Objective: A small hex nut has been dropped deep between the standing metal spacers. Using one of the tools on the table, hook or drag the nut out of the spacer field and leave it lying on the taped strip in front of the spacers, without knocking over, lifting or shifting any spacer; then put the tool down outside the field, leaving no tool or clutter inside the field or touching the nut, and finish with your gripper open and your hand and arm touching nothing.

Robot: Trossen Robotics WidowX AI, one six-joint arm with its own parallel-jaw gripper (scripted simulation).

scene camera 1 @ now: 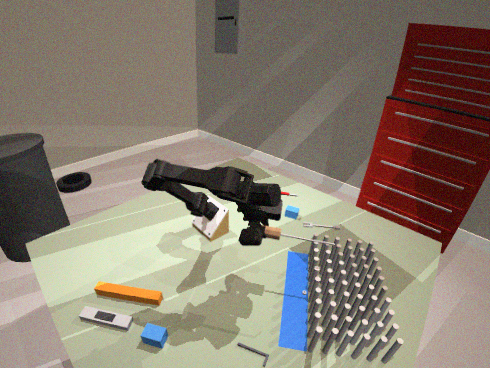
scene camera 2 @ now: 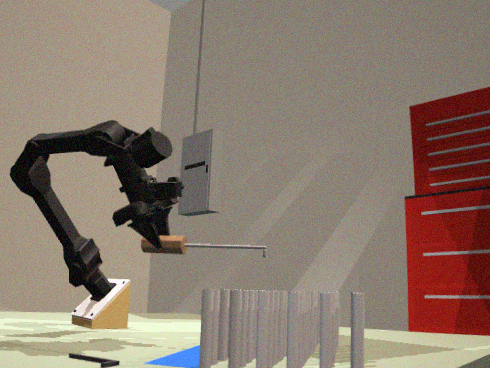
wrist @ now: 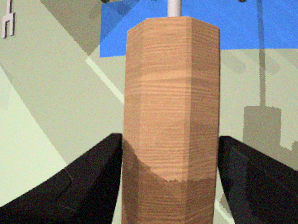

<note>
My gripper carries a hook tool. Further things: a grey plate, an orange bar and a blue taped strip.
My gripper is seen too in scene camera 1 and in the wrist view.
</note>
